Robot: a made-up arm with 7 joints.
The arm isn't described. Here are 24 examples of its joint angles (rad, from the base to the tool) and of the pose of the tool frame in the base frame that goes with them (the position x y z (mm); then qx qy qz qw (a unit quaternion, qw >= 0)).
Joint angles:
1: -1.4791 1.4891 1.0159 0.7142 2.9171 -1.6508 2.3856
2: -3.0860 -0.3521 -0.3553 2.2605 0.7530 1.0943 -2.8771
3: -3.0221 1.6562 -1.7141 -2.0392 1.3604 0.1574 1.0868
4: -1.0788 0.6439 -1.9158 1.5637 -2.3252 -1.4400 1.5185
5: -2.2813 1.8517 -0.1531 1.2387 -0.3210 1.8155 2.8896
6: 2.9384 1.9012 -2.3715 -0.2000 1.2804 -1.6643 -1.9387
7: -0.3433 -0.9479 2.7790 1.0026 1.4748 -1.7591 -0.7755
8: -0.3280 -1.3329 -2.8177 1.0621 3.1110 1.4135 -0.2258
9: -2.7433 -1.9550 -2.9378 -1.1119 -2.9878 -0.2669 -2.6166
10: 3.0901 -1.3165 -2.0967 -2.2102 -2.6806 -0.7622 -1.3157
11: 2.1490 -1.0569 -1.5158 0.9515 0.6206 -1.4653 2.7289
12: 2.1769 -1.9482 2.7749 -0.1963 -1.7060 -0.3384 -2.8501
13: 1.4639 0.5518 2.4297 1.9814 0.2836 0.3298 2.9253
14: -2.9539 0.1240 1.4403 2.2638 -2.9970 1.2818 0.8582
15: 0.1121 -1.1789 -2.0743 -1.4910 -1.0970 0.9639 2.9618
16: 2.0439 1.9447 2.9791 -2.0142 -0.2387 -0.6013 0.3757
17: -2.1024 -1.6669 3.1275 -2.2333 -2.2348 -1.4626 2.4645
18: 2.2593 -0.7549 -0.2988 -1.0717 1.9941 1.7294 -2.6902
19: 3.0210 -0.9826 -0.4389 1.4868 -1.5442 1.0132 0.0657
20: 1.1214 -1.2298 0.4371 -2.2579 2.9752 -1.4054 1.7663
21: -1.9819 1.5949 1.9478 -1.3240 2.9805 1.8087 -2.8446
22: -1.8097 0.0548 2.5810 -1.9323 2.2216 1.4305 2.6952
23: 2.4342 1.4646 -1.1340 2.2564 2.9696 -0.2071 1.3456
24: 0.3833 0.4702 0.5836 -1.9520 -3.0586 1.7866 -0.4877
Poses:
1: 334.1 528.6 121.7 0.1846 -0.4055 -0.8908 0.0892
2: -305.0 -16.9 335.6 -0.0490 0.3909 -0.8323 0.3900
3: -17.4 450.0 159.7 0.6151 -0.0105 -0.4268 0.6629
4: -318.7 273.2 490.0 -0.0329 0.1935 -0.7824 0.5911
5: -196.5 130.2 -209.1 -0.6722 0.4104 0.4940 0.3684
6: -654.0 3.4 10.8 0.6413 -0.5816 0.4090 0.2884
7: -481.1 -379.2 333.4 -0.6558 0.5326 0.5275 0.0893
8: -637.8 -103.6 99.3 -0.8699 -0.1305 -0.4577 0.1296
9: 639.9 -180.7 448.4 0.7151 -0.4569 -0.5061 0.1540
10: -17.0 345.4 505.2 0.3964 -0.8428 0.3567 0.0738
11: 533.1 290.3 531.2 -0.0507 -0.6432 0.7570 0.1029
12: 480.4 583.7 32.7 0.5217 -0.2484 -0.4268 0.6957
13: -306.6 222.7 504.0 0.4601 -0.4113 0.7538 0.2255
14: 13.4 398.0 338.6 0.2668 -0.8279 0.4892 0.0638
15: -323.2 -399.1 556.4 -0.6285 -0.0964 -0.5736 0.5164
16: 118.8 53.2 -137.7 0.6341 0.1717 -0.6158 0.4351
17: -5.5 -144.9 606.4 -0.7530 0.3707 -0.0304 0.5428
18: 186.4 550.8 369.3 0.5376 0.3555 0.5336 0.5476
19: 95.5 -230.1 760.2 -0.6431 0.3766 0.3779 0.5494
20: 46.9 255.8 -35.1 0.5285 -0.2093 0.2498 0.7839
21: -458.7 135.2 127.6 0.1498 -0.7489 -0.6383 0.0965
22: -316.8 207.2 341.8 -0.0483 0.4541 0.6554 0.6016
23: 216.7 -238.9 88.4 0.2046 -0.5482 -0.2505 0.7713
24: -134.3 232.8 447.0 -0.1030 -0.0774 -0.6343 0.7623
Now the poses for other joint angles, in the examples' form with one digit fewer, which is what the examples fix.
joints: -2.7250 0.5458 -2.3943 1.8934 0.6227 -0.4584 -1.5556
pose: 70 -363 590 -0.860 -0.115 0.216 0.447
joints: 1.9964 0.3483 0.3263 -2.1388 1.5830 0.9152 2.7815
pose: 178 308 438 0.628 0.270 -0.146 0.715
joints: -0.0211 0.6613 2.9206 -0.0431 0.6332 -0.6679 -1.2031
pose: 530 -4 825 0.268 -0.738 -0.338 0.519
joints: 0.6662 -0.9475 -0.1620 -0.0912 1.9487 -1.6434 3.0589
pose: -418 404 653 0.756 -0.072 -0.435 0.483
